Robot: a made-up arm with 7 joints. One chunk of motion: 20 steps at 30 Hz.
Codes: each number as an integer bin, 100 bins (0 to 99) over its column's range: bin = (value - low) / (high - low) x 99, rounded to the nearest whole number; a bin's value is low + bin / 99 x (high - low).
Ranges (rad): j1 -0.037..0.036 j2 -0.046..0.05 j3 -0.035..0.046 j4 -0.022..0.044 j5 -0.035..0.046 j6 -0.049..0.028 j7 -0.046..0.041
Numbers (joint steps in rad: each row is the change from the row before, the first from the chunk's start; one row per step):
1: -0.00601 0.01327 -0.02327 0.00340 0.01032 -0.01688 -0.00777
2: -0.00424 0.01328 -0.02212 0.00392 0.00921 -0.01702 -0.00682
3: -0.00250 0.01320 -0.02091 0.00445 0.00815 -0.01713 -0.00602
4: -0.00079 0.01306 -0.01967 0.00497 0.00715 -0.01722 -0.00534
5: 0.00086 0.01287 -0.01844 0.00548 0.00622 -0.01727 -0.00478
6: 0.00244 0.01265 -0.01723 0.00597 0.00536 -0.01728 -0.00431
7: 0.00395 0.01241 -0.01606 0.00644 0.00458 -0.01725 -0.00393
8: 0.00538 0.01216 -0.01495 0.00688 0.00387 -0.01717 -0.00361
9: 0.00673 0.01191 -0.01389 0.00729 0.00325 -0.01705 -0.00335
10: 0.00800 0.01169 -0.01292 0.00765 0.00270 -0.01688 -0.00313
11: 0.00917 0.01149 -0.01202 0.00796 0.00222 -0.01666 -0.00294
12: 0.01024 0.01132 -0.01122 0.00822 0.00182 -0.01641 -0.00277
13: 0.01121 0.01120 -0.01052 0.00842 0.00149 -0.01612 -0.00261
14: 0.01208 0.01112 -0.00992 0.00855 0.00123 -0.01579 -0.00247
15: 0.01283 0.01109 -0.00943 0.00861 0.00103 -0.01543 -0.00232
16: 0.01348 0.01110 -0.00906 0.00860 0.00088 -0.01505 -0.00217
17: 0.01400 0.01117 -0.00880 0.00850 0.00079 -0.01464 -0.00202
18: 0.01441 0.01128 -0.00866 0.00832 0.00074 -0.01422 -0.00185
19: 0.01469 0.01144 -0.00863 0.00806 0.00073 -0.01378 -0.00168
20: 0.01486 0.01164 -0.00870 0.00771 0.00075 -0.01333 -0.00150
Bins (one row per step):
1: 42 61 14 38 55 41 44
2: 44 61 16 39 54 41 45
3: 47 61 17 40 53 41 45
4: 49 61 19 40 52 41 46
5: 51 61 20 41 50 41 47
6: 53 60 22 42 49 41 47
7: 56 60 23 43 48 41 48
8: 57 60 25 43 48 41 48
9: 59 60 26 44 47 41 49
10: 61 59 27 44 46 41 49
11: 63 59 28 45 45 42 49
12: 64 59 29 45 45 42 49
13: 65 59 30 46 45 42 49
14: 67 59 31 46 44 43 50
15: 68 59 31 46 44 43 50
16: 68 59 32 46 44 44 50
17: 69 59 32 46 44 44 50
18: 70 59 32 45 44 45 50
19: 70 59 32 45 44 45 50
20: 70 59 32 45 44 46 51

